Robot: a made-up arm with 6 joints. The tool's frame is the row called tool. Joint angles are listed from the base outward.
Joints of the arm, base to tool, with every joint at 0 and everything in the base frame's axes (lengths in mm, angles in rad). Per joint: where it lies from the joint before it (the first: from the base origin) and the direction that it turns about. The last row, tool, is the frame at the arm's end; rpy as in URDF.
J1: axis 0 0 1 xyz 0 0 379
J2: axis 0 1 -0.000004 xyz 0 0 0
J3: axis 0 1 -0.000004 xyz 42 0 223
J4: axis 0 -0.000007 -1 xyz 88 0 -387
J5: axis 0 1 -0.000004 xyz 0 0 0
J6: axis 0 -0.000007 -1 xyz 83 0 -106
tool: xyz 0 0 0 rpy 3.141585 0 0
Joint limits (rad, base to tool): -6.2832..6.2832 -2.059..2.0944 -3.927..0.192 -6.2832..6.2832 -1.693..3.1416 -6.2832..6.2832
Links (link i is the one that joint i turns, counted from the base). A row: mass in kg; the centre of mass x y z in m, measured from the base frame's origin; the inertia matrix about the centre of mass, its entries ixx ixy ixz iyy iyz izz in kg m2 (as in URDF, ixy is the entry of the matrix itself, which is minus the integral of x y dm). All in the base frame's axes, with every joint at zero. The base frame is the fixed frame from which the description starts. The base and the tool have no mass.
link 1: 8.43; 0.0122 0.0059 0.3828; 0.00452 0 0 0.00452 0 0.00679
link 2: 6.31; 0.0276 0.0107 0.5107; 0.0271 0 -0.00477 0.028 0 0.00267
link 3: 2.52; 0.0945 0.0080 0.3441; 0.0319 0 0.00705 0.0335 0 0.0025
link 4: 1.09; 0.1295 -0.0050 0.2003; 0.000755 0 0 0.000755 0 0.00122
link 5: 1.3; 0.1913 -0.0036 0.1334; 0.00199 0 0.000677 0.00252 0 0.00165
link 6: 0.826; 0.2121 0.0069 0.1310; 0.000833 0 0 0.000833 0 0.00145
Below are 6 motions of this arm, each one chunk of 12 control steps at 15 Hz.
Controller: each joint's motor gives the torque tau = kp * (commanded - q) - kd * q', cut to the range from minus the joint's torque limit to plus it. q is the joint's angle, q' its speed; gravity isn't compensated. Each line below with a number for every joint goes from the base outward.
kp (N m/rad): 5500 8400 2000 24 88 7.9
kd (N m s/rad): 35 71 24 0.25 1.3 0.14
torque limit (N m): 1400 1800 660 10 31 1.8
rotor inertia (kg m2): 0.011 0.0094 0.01 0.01 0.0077 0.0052
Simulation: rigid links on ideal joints. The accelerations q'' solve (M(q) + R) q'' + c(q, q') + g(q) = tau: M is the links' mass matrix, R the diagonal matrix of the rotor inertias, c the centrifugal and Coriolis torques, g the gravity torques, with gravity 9.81 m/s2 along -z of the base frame. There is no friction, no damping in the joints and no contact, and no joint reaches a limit. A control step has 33 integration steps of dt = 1/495 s. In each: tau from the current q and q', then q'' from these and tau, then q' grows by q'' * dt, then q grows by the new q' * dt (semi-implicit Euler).
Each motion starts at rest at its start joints. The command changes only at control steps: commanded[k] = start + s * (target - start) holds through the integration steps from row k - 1 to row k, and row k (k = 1, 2, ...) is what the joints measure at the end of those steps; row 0 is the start. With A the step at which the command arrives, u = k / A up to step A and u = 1 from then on. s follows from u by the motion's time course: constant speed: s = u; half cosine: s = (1 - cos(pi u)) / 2; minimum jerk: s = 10 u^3 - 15 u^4 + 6 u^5; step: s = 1 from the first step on.
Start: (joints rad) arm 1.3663 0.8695 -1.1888 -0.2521 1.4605 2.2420
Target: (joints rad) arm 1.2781 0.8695 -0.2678 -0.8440 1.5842 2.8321
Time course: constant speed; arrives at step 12
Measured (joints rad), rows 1 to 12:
1: 1.3583 0.8789 -1.0858 -0.3342 1.4840 2.2945
2: 1.3518 0.8765 -1.0155 -0.3293 1.4942 2.3479
3: 1.3439 0.8762 -0.9407 -0.4205 1.4925 2.3939
4: 1.3363 0.8760 -0.8630 -0.4685 1.5092 2.4436
5: 1.3290 0.8756 -0.7874 -0.4955 1.5127 2.4918
6: 1.3215 0.8752 -0.7111 -0.5626 1.5241 2.5404
7: 1.3142 0.8748 -0.6355 -0.6158 1.5310 2.5902
8: 1.3070 0.8745 -0.5590 -0.6590 1.5407 2.6385
9: 1.2997 0.8741 -0.4832 -0.7132 1.5495 2.6876
10: 1.2924 0.8737 -0.4073 -0.7695 1.5583 2.7371
11: 1.2852 0.8734 -0.3312 -0.8192 1.5674 2.7861
12: 1.2779 0.8731 -0.2552 -0.8709 1.5767 2.8353

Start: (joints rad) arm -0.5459 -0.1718 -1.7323 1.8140 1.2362 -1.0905
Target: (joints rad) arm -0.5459 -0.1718 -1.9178 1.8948 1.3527 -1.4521
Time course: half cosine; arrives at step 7
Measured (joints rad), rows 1 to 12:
1: -0.5458 -0.1694 -1.7321 1.7615 1.2436 -1.1176
2: -0.5457 -0.1714 -1.7625 1.7541 1.2630 -1.1850
3: -0.5456 -0.1732 -1.8051 1.8416 1.2910 -1.2539
4: -0.5456 -0.1729 -1.8456 1.8305 1.3169 -1.3330
5: -0.5457 -0.1722 -1.8809 1.8322 1.3394 -1.4112
6: -0.5457 -0.1718 -1.9058 1.8645 1.3546 -1.4510
7: -0.5459 -0.1704 -1.9116 1.8593 1.3570 -1.4591
8: -0.5459 -0.1695 -1.9089 1.8333 1.3548 -1.4584
9: -0.5459 -0.1698 -1.9097 1.8410 1.3557 -1.4592
10: -0.5459 -0.1700 -1.9105 1.8546 1.3560 -1.4571
11: -0.5459 -0.1698 -1.9098 1.8427 1.3556 -1.4575
12: -0.5459 -0.1698 -1.9097 1.8413 1.3556 -1.4591

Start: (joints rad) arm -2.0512 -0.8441 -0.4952 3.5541 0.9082 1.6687
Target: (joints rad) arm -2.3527 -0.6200 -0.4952 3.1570 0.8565 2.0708
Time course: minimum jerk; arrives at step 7
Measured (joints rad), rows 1 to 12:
1: -2.0577 -0.8371 -0.4804 3.5515 0.8724 1.6745
2: -2.0926 -0.8098 -0.4794 3.5017 0.8638 1.7212
3: -2.1570 -0.7593 -0.4772 3.4224 0.8483 1.8134
4: -2.2339 -0.6996 -0.4744 3.3076 0.8218 1.9202
5: -2.3012 -0.6500 -0.4777 3.2203 0.8189 2.0097
6: -2.3408 -0.6233 -0.4813 3.1648 0.8227 2.0600
7: -2.3514 -0.6186 -0.4847 3.1536 0.8320 2.0681
8: -2.3526 -0.6186 -0.4852 3.1537 0.8336 2.0681
9: -2.3527 -0.6185 -0.4846 3.1520 0.8311 2.0684
10: -2.3527 -0.6186 -0.4849 3.1529 0.8324 2.0682
11: -2.3527 -0.6186 -0.4848 3.1526 0.8322 2.0685
12: -2.3527 -0.6186 -0.4848 3.1526 0.8320 2.0683

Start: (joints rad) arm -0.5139 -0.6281 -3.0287 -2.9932 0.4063 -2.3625
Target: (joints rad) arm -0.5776 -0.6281 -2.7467 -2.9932 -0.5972 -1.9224
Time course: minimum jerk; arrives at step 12
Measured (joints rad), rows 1 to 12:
1: -0.5142 -0.6314 -3.0355 -2.9874 0.4090 -2.3568
2: -0.5161 -0.6303 -3.0247 -2.9794 0.3747 -2.3359
3: -0.5202 -0.6281 -2.9998 -2.9866 0.2835 -2.3093
4: -0.5268 -0.6278 -2.9691 -2.9796 0.1708 -2.2609
5: -0.5357 -0.6267 -2.9279 -2.9754 0.0213 -2.1954
6: -0.5458 -0.6261 -2.8827 -2.9827 -0.1435 -2.1301
7: -0.5557 -0.6264 -2.8398 -2.9845 -0.2999 -2.0632
8: -0.5645 -0.6268 -2.8019 -2.9837 -0.4366 -2.0035
9: -0.5712 -0.6277 -2.7738 -2.9877 -0.5377 -1.9601
10: -0.5754 -0.6286 -2.7568 -2.9904 -0.5975 -1.9338
11: -0.5773 -0.6295 -2.7502 -2.9894 -0.6197 -1.9236
12: -0.5776 -0.6300 -2.7500 -2.9882 -0.6194 -1.9236

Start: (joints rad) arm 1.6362 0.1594 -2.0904 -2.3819 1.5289 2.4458
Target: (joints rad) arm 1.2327 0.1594 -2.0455 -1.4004 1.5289 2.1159
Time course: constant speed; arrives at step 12
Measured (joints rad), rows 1 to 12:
1: 1.6042 0.1625 -2.0774 -2.2181 1.5494 2.4100
2: 1.5690 0.1635 -2.0699 -2.0303 1.5631 2.3681
3: 1.5359 0.1624 -2.0693 -2.0420 1.5621 2.3490
4: 1.5023 0.1618 -2.0677 -1.9881 1.5645 2.3268
5: 1.4680 0.1629 -2.0606 -1.8486 1.5690 2.2944
6: 1.4342 0.1630 -2.0564 -1.7713 1.5712 2.2648
7: 1.4005 0.1623 -2.0546 -1.7263 1.5732 2.2420
8: 1.3668 0.1626 -2.0502 -1.6371 1.5752 2.2151
9: 1.3331 0.1630 -2.0452 -1.5416 1.5774 2.1853
10: 1.2995 0.1627 -2.0420 -1.4756 1.5786 2.1592
11: 1.2658 0.1626 -2.0386 -1.4053 1.5797 2.1337
12: 1.2323 0.1629 -2.0341 -1.3193 1.5808 2.1059

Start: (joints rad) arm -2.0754 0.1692 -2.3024 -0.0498 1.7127 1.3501
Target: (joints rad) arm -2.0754 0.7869 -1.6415 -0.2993 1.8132 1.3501
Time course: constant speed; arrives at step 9
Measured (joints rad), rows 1 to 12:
1: -2.0770 0.2617 -2.1733 -0.0931 1.7403 1.3538
2: -2.0760 0.3251 -2.1063 -0.0694 1.7829 1.3511
3: -2.0763 0.3915 -2.0431 -0.1179 1.7473 1.3470
4: -2.0774 0.4636 -1.9580 -0.1646 1.7838 1.3556
5: -2.0761 0.5297 -1.8919 -0.1597 1.7754 1.3507
6: -2.0765 0.5993 -1.8154 -0.1908 1.7865 1.3498
7: -2.0768 0.6672 -1.7436 -0.2296 1.7925 1.3532
8: -2.0768 0.7355 -1.6710 -0.2511 1.7970 1.3526
9: -2.0769 0.8037 -1.5980 -0.2713 1.8048 1.3515
10: -2.0728 0.7863 -1.6456 -0.2214 1.8054 1.3447
11: -2.0767 0.7922 -1.6309 -0.3267 1.8016 1.3518
12: -2.0755 0.7907 -1.6333 -0.2914 1.8127 1.3568

